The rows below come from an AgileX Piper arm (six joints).
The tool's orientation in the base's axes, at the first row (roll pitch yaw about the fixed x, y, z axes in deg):
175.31 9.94 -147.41
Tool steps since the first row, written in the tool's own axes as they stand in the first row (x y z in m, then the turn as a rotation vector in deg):
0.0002 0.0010 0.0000 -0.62 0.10 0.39
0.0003 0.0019 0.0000 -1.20 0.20 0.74
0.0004 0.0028 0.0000 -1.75 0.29 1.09
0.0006 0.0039 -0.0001 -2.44 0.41 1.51
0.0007 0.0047 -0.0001 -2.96 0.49 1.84
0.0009 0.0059 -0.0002 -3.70 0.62 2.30
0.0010 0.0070 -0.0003 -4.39 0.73 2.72
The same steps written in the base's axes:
-0.0007 0.0007 0.0000 0.50 0.48 -0.27
-0.0013 0.0014 0.0001 0.96 0.92 -0.50
-0.0019 0.0021 0.0002 1.40 1.35 -0.74
-0.0026 0.0029 0.0003 1.95 1.88 -1.03
-0.0032 0.0035 0.0004 2.37 2.28 -1.26
-0.0040 0.0044 0.0005 2.96 2.85 -1.57
-0.0047 0.0052 0.0007 3.52 3.38 -1.85

